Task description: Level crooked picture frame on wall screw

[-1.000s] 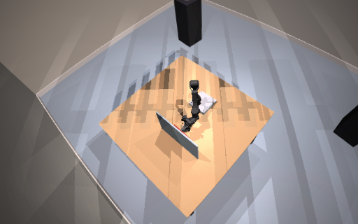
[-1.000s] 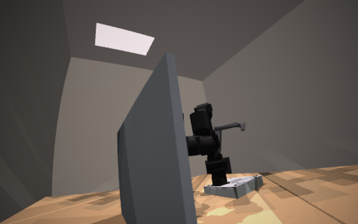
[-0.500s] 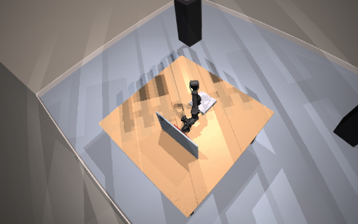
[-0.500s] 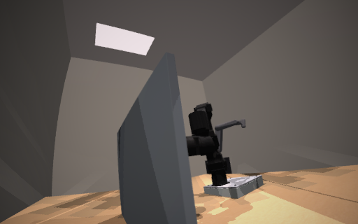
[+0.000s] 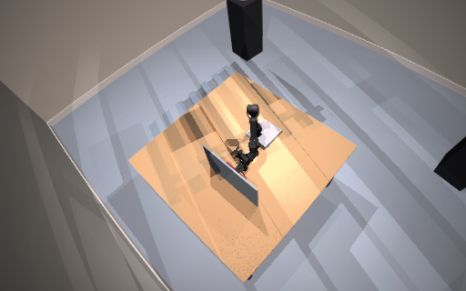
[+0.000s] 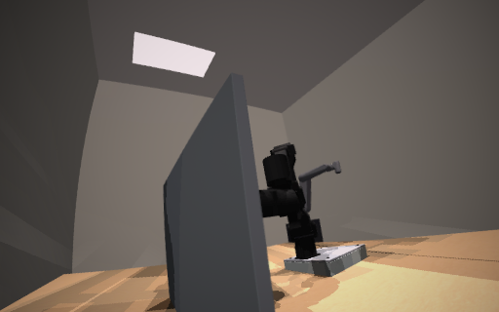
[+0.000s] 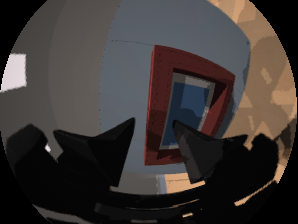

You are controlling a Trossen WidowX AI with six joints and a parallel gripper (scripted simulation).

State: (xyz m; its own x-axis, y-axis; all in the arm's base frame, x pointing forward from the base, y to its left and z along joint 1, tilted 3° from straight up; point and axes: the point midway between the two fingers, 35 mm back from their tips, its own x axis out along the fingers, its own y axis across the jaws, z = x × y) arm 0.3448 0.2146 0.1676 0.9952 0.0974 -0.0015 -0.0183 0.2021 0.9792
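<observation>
My gripper tip is now 10 mm short of the red picture frame and 50 mm above it. The rest, counted from my gripper tip: grey wall panel: 20 mm ahead, 20 mm to the right, 60 mm below.
</observation>
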